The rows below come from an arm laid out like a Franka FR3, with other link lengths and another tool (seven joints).
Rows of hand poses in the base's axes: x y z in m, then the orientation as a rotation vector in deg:
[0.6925 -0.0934 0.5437 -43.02 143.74 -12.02]
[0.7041 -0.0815 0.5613 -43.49 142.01 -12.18]
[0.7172 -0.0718 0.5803 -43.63 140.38 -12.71]
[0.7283 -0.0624 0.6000 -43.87 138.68 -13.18]
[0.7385 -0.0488 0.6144 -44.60 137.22 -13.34]
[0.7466 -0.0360 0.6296 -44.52 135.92 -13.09]
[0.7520 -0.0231 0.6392 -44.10 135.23 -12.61]
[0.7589 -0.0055 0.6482 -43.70 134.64 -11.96]
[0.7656 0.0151 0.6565 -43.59 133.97 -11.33]
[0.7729 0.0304 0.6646 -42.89 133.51 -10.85]
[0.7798 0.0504 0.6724 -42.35 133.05 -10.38]
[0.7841 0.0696 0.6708 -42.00 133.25 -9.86]
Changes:
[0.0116 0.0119 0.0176 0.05 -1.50 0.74]
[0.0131 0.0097 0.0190 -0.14 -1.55 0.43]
[0.0111 0.0094 0.0197 -0.13 -1.57 0.53]
[0.0102 0.0136 0.0144 -0.10 -1.16 0.86]
[0.0081 0.0128 0.0152 0.41 -1.18 0.38]
[0.0054 0.0129 0.0096 0.58 -0.68 0.04]
[0.0069 0.0176 0.0090 0.68 -0.55 0.07]
[0.0067 0.0206 0.0083 0.59 -0.55 0.28]
[0.0073 0.0153 0.0081 0.64 -0.54 -0.21]
[0.0069 0.0200 0.0078 0.58 -0.49 -0.11]
[0.0043 0.0192 -0.0016 0.45 0.18 -0.15]

